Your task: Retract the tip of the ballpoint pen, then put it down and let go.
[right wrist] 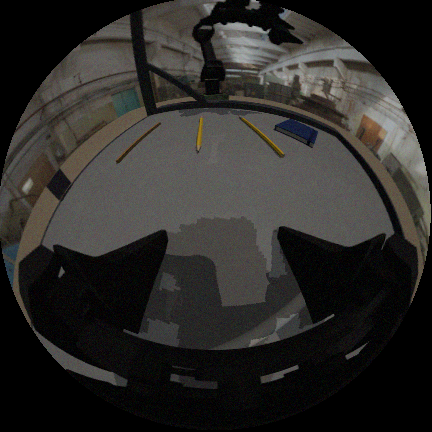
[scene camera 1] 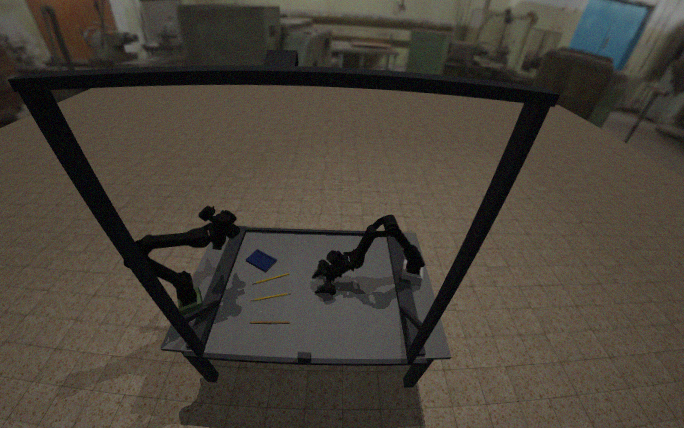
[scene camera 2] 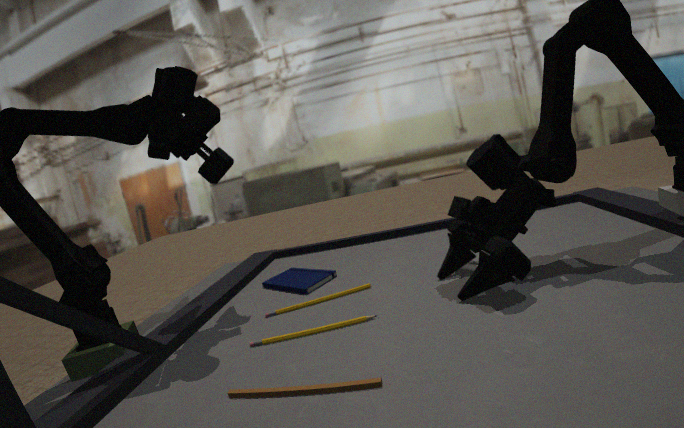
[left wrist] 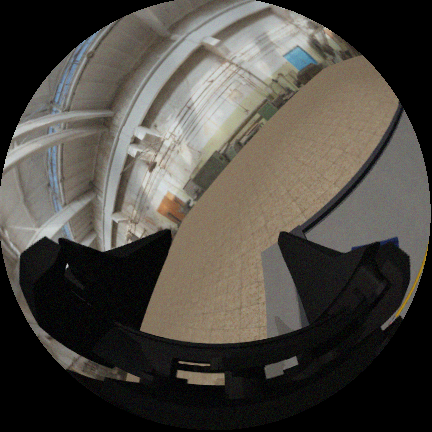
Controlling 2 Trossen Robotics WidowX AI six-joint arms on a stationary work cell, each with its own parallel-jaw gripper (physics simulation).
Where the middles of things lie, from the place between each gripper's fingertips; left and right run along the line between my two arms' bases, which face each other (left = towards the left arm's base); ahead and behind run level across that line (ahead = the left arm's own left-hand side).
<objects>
I see my right gripper 260 mm to the right of the blue notebook [scene camera 2: 295,280] and 200 mm short of it. Round my right hand: green item [scene camera 2: 79,365] (580 mm to the left, 20 mm behind, 20 mm above).
I see the blue notebook 320 mm below my left hand, 140 mm to the right of it and 40 mm behind it. From my left hand the other things lie so: green item 300 mm below, 260 mm behind, 180 mm to the left.
</objects>
